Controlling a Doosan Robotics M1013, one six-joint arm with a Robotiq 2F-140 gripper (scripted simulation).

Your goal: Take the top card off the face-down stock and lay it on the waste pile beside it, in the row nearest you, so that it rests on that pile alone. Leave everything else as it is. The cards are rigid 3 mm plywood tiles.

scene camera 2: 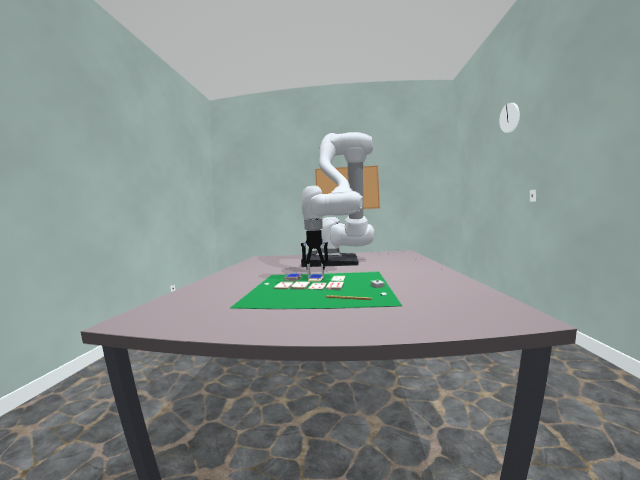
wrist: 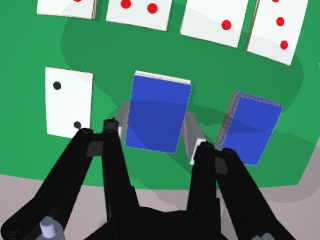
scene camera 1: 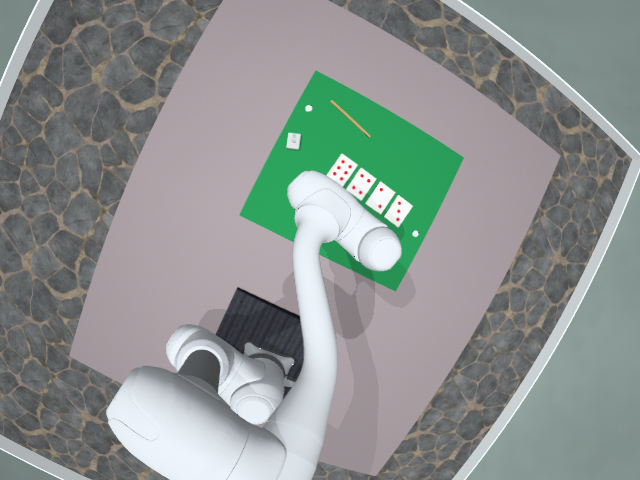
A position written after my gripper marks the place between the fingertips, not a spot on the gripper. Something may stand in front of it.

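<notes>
Green mat visible at (scene camera 1: 417, 167), (scene camera 2: 358, 284) and (wrist: 112, 51). Blue-backed card (wrist: 157, 109) and my gripper (wrist: 156, 117) both visible.
</notes>
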